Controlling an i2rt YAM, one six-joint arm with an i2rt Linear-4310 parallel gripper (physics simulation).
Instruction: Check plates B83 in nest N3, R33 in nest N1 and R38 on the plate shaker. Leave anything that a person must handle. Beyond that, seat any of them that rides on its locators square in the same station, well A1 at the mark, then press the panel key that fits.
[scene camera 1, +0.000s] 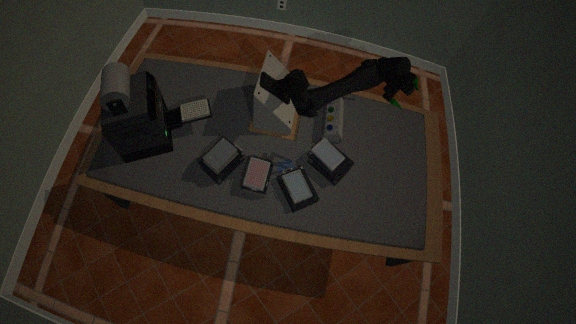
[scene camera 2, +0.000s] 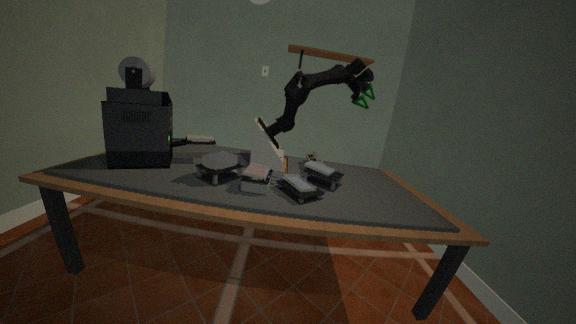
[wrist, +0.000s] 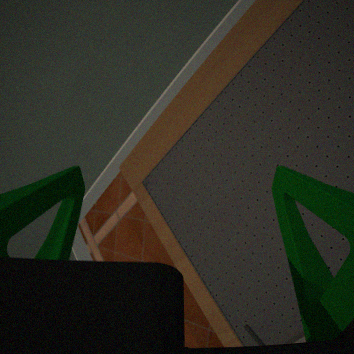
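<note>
My gripper (scene camera 1: 406, 94) (scene camera 2: 370, 103) (wrist: 178, 176) is open and empty, high above the table's far right part, away from the plates. A pale, greyish plate (scene camera 1: 220, 156) (scene camera 2: 220, 160) sits on the leftmost dark station. A pink plate (scene camera 1: 257, 173) (scene camera 2: 257, 172) sits beside it on a lighter block. A pale blue-white plate (scene camera 1: 298, 186) (scene camera 2: 300, 183) sits on the front dark station, and another pale plate (scene camera 1: 328, 154) (scene camera 2: 321, 169) on the right one. The key panel (scene camera 1: 339, 120) (scene camera 2: 312, 157) shows green, yellow and blue keys. Plate labels, A1 marks and exact seating are too small to tell.
A dark instrument (scene camera 1: 142, 142) (scene camera 2: 135, 130) with a green light stands at the left. Its arm holds a white well plate (scene camera 1: 195, 109) (scene camera 2: 200, 138). The robot's pale, tilted base plate (scene camera 1: 267, 112) (scene camera 2: 265, 150) stands behind the stations. Blue marks (scene camera 1: 285, 165) lie between stations.
</note>
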